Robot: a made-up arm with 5 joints.
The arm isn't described. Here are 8 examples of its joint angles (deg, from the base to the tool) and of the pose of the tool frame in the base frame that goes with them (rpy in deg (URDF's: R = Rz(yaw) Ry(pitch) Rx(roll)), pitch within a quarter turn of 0, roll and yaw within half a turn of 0; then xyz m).
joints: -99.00 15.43 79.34 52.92 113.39
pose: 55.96 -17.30 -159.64 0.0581 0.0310 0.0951
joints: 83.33 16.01 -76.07 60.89 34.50
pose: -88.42 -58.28 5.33 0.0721 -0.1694 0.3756
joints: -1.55 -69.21 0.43 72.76 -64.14
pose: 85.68 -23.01 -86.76 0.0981 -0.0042 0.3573
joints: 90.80 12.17 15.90 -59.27 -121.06
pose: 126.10 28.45 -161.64 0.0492 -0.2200 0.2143
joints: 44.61 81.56 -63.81 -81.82 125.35
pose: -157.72 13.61 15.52 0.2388 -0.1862 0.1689
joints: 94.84 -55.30 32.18 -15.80 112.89
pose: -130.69 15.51 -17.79 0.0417 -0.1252 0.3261
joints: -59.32 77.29 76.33 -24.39 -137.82
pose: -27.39 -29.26 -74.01 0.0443 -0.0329 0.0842
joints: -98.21 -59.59 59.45 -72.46 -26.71
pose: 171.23 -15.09 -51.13 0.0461 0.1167 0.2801
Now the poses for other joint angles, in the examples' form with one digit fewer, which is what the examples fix.
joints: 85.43 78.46 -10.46 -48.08 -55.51
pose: 66.9 -29.6 -163.5 0.068 -0.201 0.038
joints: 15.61 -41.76 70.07 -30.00 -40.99
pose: 92.4 -46.2 -107.4 0.200 -0.045 0.195
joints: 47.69 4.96 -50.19 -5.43 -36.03
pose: 152.8 -29.6 178.4 0.169 -0.130 0.391
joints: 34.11 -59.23 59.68 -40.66 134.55
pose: -138.6 30.6 25.9 0.166 -0.080 0.268
